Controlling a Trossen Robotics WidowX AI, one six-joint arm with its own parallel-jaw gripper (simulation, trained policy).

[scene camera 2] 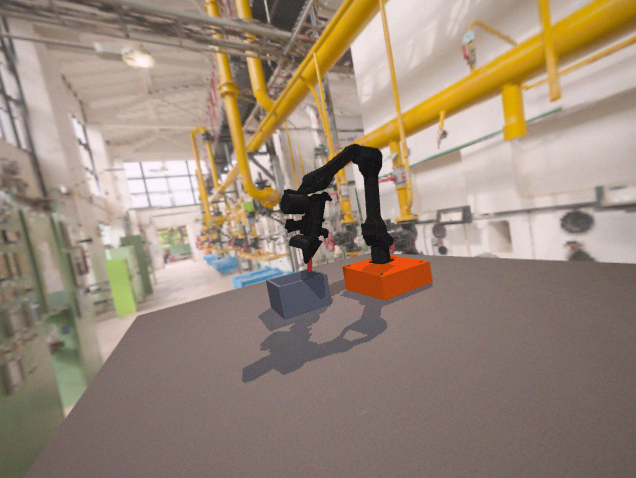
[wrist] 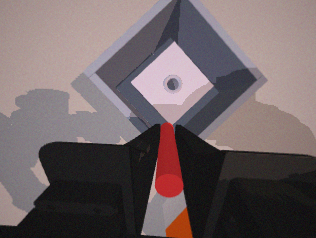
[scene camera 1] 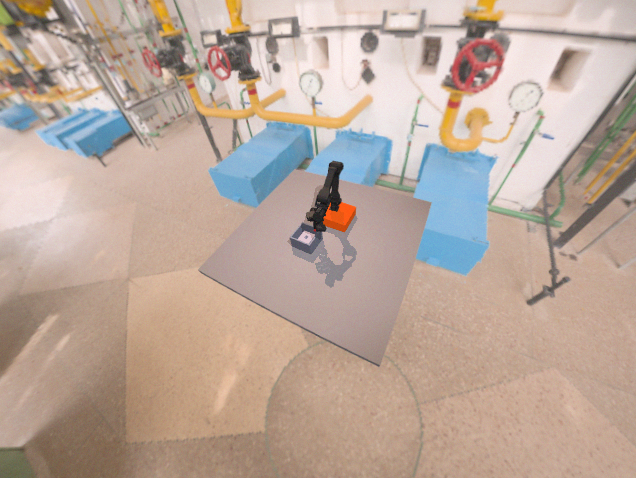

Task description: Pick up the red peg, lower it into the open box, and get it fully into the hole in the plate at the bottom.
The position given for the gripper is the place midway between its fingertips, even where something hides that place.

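Note:
Red peg (wrist: 168,182). Grey box (scene camera 2: 293,294), (wrist: 235,78). Pale plate (wrist: 173,68); scene camera 2 misses it, hidden by the grey box. The gripper (scene camera 2: 307,262), (wrist: 167,129).

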